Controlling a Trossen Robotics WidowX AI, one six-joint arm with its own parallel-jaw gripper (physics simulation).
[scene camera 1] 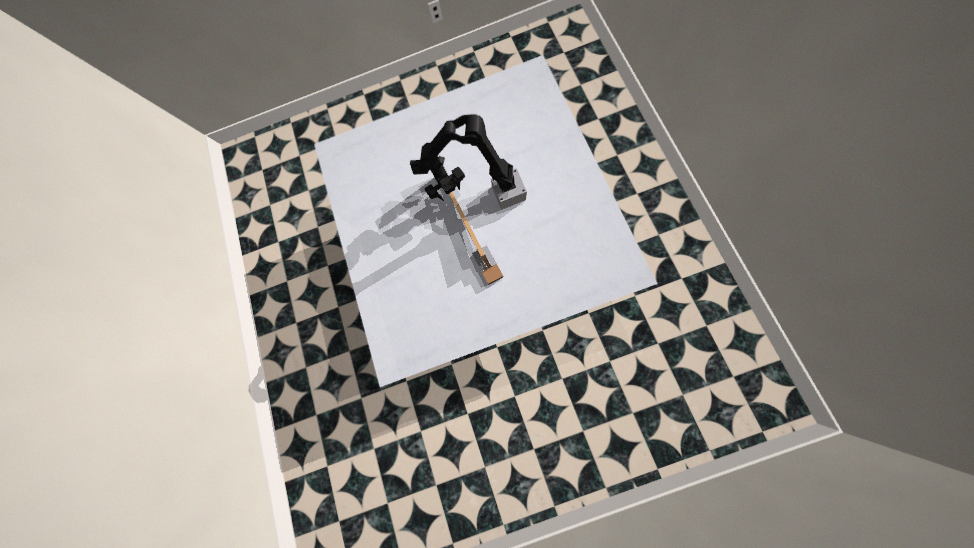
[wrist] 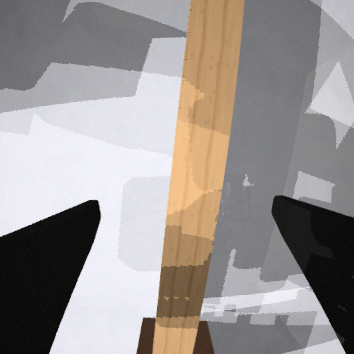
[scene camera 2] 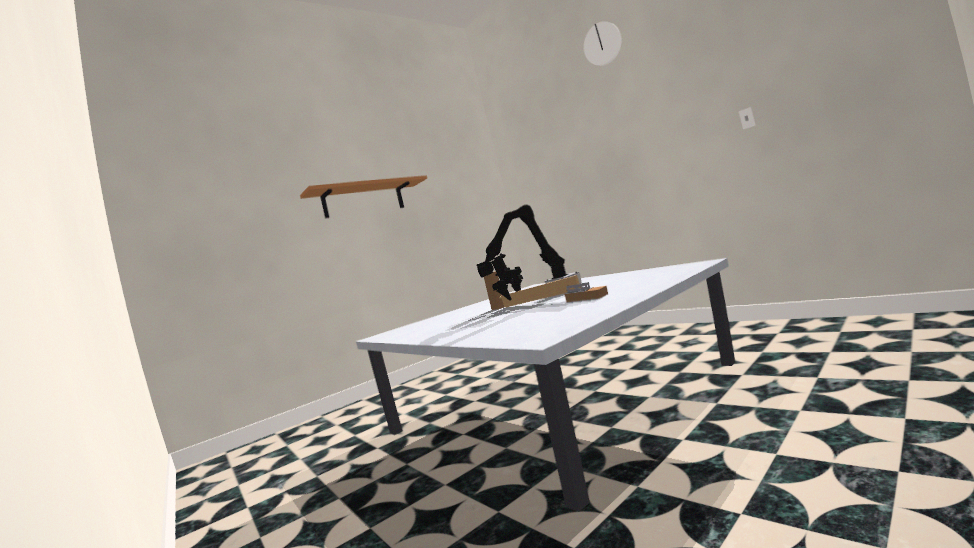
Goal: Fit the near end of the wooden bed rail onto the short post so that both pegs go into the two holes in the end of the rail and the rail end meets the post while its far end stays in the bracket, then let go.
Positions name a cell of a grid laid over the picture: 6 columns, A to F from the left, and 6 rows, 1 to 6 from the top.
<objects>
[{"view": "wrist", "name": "my gripper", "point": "D4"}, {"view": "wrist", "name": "wooden bed rail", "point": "D2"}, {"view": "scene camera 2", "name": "wooden bed rail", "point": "D4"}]
</objects>
